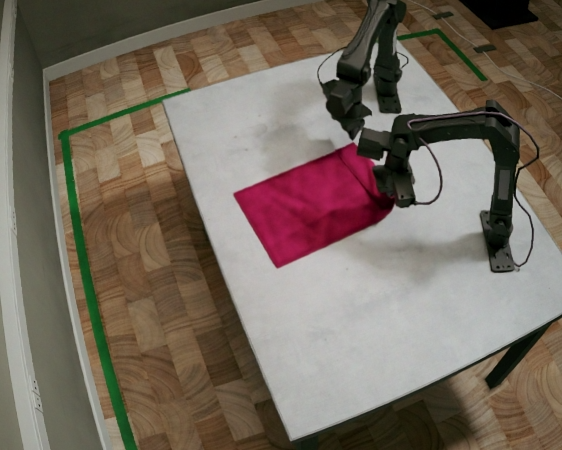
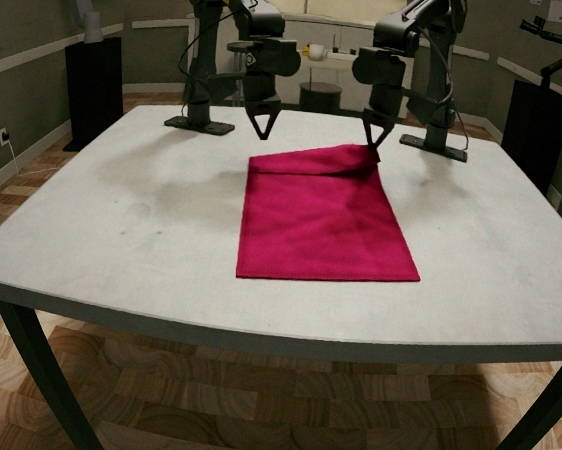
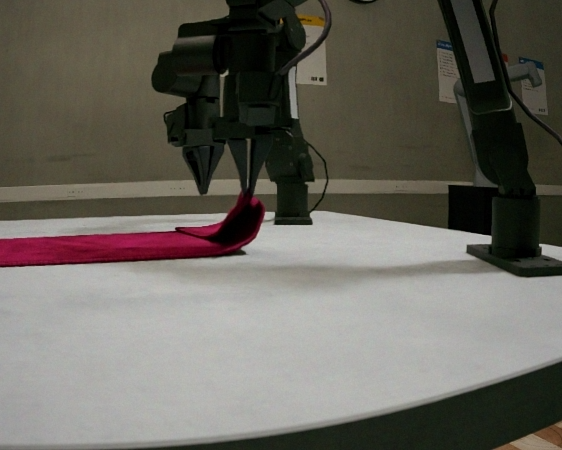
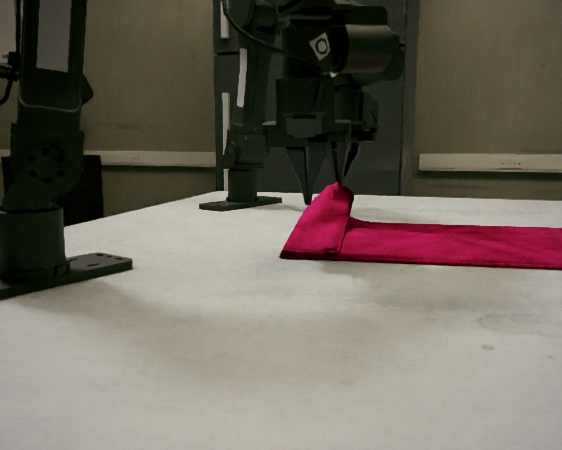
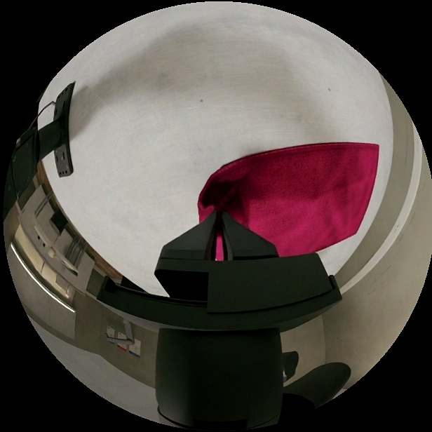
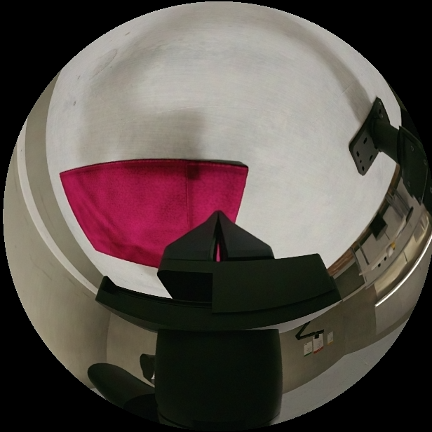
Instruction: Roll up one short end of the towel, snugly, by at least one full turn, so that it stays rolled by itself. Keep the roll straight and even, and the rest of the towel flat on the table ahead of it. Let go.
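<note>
A magenta towel [image 1: 300, 200] [image 2: 320, 220] [image 3: 125, 245] [image 6: 135, 200] lies on the table with faint wrinkles. Its end nearest the arm bases is folded over as a wide flap [image 2: 300, 164] [image 4: 320, 225]. My left gripper [image 2: 372, 146] [image 3: 248, 193] [image 4: 338, 182] [image 5: 218, 215] is shut on the folded end at one corner and holds it raised off the table, so the fold slants and curves up there. The fold's other corner rests low. My right gripper [image 1: 354, 136] [image 2: 263, 138] [image 3: 202, 193] [image 6: 217, 216] is shut and empty, above the table just beyond that low corner.
The white table [image 1: 350, 325] [image 2: 125, 280] carries both arm bases, the left arm's base [image 1: 497, 250] [image 2: 434, 147] and the right arm's base [image 1: 389, 100] [image 2: 199, 125], behind the folded end. The two grippers hang fairly close together.
</note>
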